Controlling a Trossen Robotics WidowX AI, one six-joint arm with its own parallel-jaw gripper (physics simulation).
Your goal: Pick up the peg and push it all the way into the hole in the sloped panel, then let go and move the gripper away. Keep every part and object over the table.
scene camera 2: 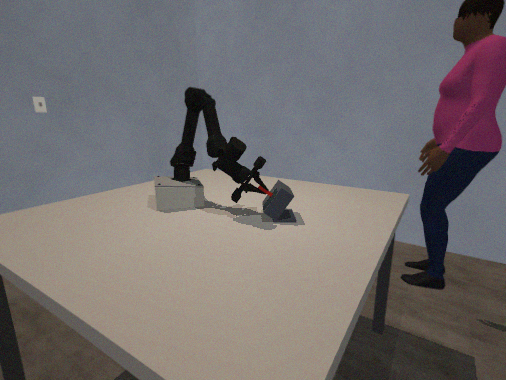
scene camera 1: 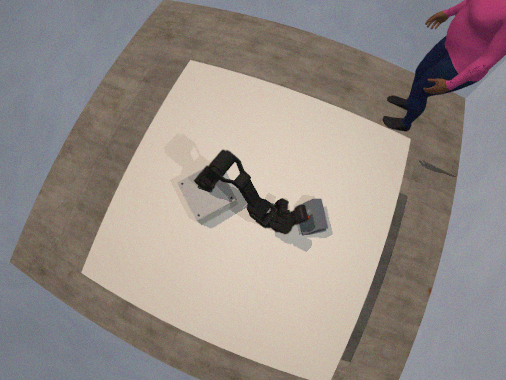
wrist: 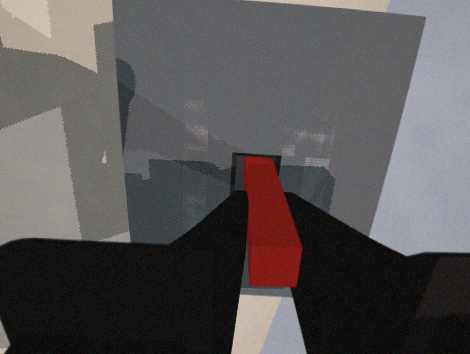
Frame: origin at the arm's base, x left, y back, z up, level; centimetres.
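Seen in the pictures: gripper, fingertip midpoint: [scene camera 2: 267, 192] [wrist: 262, 203]; arm's base, origin of the base link: [scene camera 2: 181, 179] [scene camera 1: 207, 183].
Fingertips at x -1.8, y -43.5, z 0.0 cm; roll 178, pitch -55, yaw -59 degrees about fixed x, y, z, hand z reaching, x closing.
Note:
Pixels of each thing's top centre, then the offset from my fingertips to it. Level surfaces: height alone.
- red peg, middle of its top: [wrist: 337, 223] [scene camera 2: 267, 185] [scene camera 1: 305, 216] dx +0.2, dy -0.1, dz +2.7 cm
- grey sloped panel, middle of its top: [wrist: 381, 187] [scene camera 2: 278, 183] [scene camera 1: 315, 214] dx +2.2, dy -3.6, dz +3.2 cm
- pale table top, its level: dz -9.5 cm
The red peg [scene camera 1: 308, 217] [scene camera 2: 265, 191] [wrist: 272, 215] is a square bar held between the fingertips. My gripper [scene camera 2: 266, 191] [wrist: 262, 203] is shut on it. The grey sloped panel [scene camera 1: 319, 215] [scene camera 2: 281, 199] [wrist: 270, 75] stands on the table in front of the gripper. In the wrist view the peg's far end overlaps the dark-rimmed square hole [wrist: 237, 172], toward the hole's right side, and a strip of the hole shows to its left. Whether the tip is inside the hole or just in front of it is hard to tell. The fingers hide the hole's lower part.
The pale table top [scene camera 1: 225, 300] [scene camera 2: 200, 280] carries the arm's light grey base box [scene camera 1: 200, 202] [scene camera 2: 172, 197], left of the panel. A person in a pink top [scene camera 1: 472, 45] [scene camera 2: 472, 95] stands on the floor beyond the table's edge.

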